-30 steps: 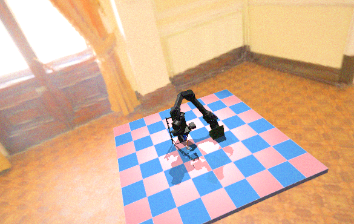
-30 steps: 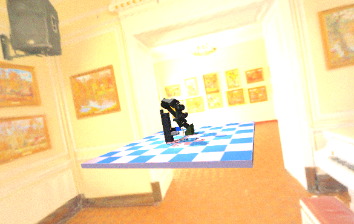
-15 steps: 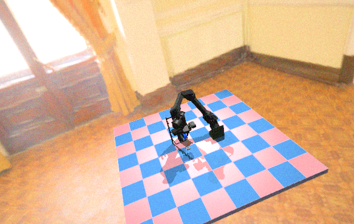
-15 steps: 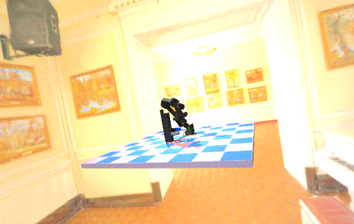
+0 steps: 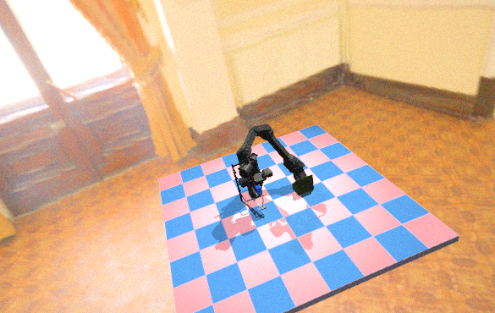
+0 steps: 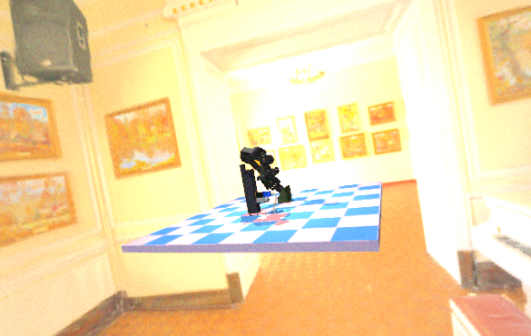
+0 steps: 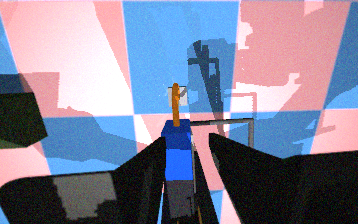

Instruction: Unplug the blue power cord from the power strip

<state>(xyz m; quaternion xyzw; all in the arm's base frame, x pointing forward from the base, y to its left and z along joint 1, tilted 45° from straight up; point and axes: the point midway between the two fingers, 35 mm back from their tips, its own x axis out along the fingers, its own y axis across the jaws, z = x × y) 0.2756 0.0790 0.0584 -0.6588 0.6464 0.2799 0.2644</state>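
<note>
The blue plug is 4 cm to the right of my gripper tip and 2 cm below it.
</note>
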